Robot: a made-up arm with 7 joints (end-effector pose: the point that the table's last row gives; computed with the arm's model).
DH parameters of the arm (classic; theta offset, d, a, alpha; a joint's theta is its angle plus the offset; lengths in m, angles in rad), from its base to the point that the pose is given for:
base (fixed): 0 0 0 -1.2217
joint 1: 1.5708 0 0 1.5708
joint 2: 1.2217 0 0 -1.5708
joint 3: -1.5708 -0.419 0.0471 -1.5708
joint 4: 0 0 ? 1.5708
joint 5: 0 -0.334 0 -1.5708
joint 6: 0 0 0 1.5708
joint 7: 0 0 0 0
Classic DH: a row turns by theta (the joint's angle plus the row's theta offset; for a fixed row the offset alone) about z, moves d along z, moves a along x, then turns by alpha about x.
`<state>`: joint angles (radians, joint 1 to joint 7).
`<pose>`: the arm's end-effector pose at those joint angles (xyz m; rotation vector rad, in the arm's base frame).
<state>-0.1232 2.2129 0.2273 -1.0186 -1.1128 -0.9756 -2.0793</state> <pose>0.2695 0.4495 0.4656 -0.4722 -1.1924 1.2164</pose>
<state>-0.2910 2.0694 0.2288 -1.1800 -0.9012 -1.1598 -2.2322</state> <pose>0.2709 0.4454 0.4299 -0.7227 -0.8902 0.9406</pose>
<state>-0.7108 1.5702 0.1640 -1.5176 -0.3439 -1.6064 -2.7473</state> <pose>0.3518 0.3851 0.3144 -1.2429 -0.3266 -0.3620</pose>
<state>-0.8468 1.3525 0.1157 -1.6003 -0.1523 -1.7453 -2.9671</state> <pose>0.4046 0.3275 0.2778 -1.4136 -0.2043 -0.9471</pose>
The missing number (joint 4, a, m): -0.0404
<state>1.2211 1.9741 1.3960 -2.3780 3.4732 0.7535 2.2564</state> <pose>0.3126 0.1580 0.1183 -0.6319 1.6120 1.8133</pose>
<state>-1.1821 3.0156 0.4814 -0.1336 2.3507 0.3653 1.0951</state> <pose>-0.6144 0.2018 0.3938 1.5256 2.0432 0.2463</pose>
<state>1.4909 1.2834 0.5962 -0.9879 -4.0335 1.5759 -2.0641</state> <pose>-0.2204 0.6686 -0.0437 -0.4015 -0.1312 -0.5881</pose>
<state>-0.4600 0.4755 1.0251 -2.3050 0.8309 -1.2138 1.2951</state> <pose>0.2336 0.3158 0.0140 1.0141 1.7433 0.6839</pose>
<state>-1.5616 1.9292 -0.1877 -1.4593 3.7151 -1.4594 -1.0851</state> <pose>0.0686 0.3413 0.5152 -0.8443 -2.1125 1.8127</pose>
